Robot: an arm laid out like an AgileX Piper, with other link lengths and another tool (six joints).
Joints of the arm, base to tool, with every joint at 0 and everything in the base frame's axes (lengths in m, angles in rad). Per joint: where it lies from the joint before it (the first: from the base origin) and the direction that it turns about. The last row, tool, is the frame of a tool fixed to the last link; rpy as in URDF.
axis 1: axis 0 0 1 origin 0 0 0.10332
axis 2: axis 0 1 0 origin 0 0 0
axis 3: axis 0 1 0 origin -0.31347 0 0.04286
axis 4: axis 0.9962 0 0.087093 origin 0.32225 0 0.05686
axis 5: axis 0 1 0 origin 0 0 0
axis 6: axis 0.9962 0 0.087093 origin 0.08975 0 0.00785
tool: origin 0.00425 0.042 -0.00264 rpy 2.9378 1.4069 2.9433
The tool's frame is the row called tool.
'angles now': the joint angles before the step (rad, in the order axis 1, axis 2, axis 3, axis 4, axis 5, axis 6). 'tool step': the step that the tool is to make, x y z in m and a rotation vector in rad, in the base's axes. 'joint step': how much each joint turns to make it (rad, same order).
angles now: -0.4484 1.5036 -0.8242 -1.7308 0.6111 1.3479
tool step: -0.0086 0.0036 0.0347 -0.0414 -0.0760 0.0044
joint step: -0.0020 -0.0881 -0.0037 -0.0001 -0.0040 -0.0083
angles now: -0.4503 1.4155 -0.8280 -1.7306 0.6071 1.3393
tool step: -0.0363 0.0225 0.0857 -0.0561 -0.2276 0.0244
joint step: 0.0001 -0.2452 -0.0013 0.0535 -0.0423 -0.0209
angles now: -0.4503 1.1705 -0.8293 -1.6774 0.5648 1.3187
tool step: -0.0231 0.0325 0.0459 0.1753 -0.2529 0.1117
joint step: 0.0003 -0.1510 -0.0001 0.2463 -0.1567 -0.0025
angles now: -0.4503 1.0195 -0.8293 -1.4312 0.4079 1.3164
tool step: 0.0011 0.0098 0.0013 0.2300 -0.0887 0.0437
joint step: -0.0053 -0.0088 -0.0001 0.3689 -0.0596 -0.1389
